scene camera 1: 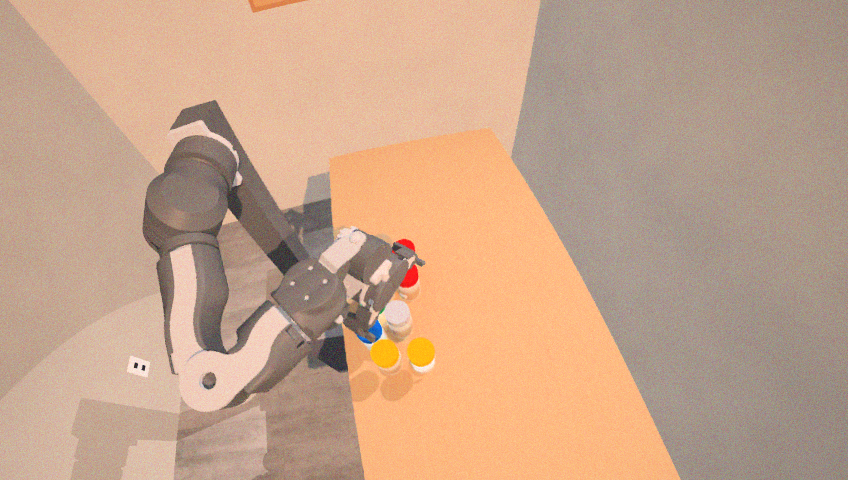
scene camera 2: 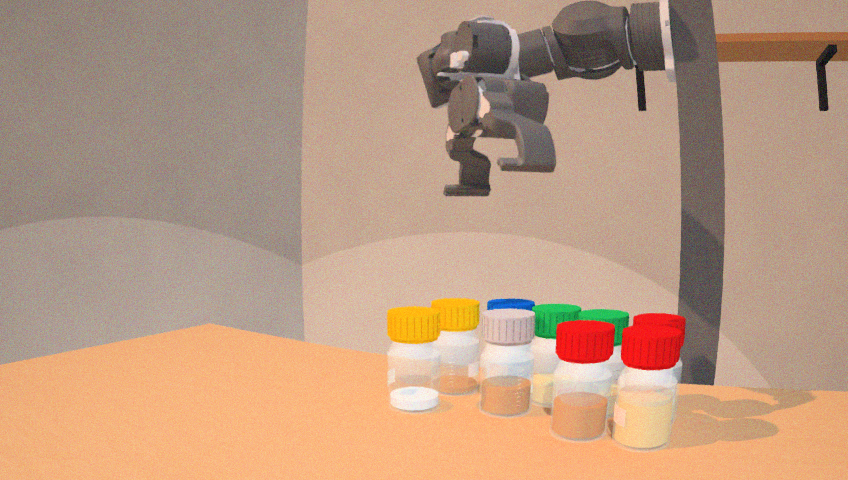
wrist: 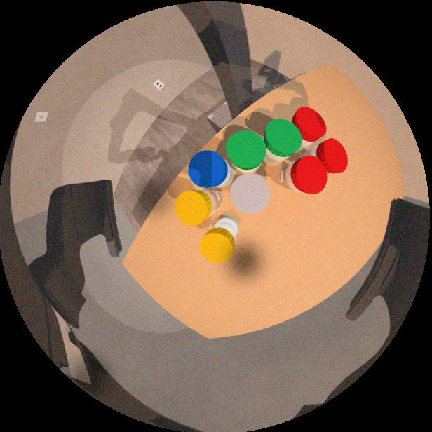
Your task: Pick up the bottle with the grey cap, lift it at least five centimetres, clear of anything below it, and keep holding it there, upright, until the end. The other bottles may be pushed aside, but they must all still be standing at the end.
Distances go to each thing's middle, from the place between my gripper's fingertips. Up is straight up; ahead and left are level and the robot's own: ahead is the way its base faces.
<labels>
Right now the grey-capped bottle [scene camera 2: 507,362] is 2 cm to the left of my hand and 18 cm below it. Also, from my hand: blue-capped bottle [wrist: 206,168]: 6 cm behind, 18 cm below.
</labels>
